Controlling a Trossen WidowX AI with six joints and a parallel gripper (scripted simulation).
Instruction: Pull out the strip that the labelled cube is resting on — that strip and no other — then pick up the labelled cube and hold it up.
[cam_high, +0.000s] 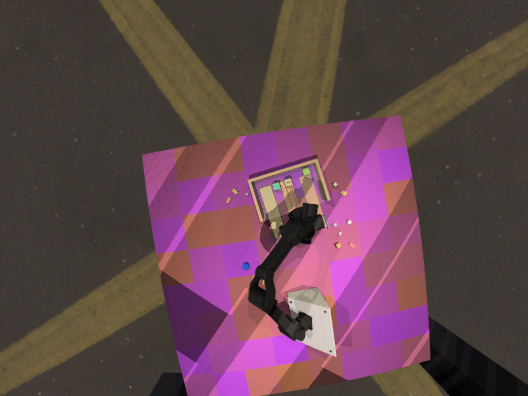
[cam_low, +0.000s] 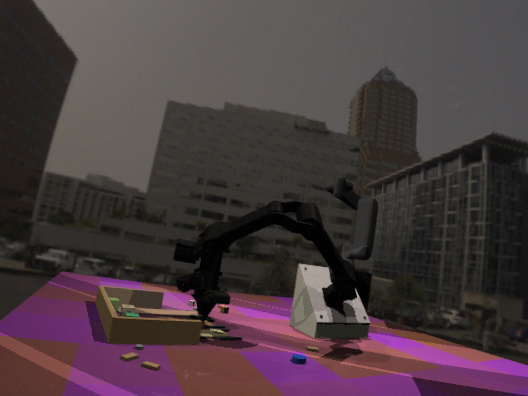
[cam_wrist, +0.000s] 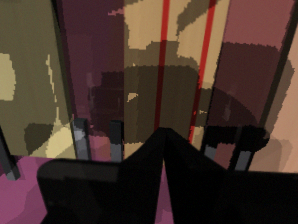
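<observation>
The pale cube marked n lies 20 cm ahead of my gripper tip, 3 cm to the left of it and 2 cm above it. The rest, counted from my gripper tip: blue piece 17 cm behind, 26 cm to the left.
</observation>
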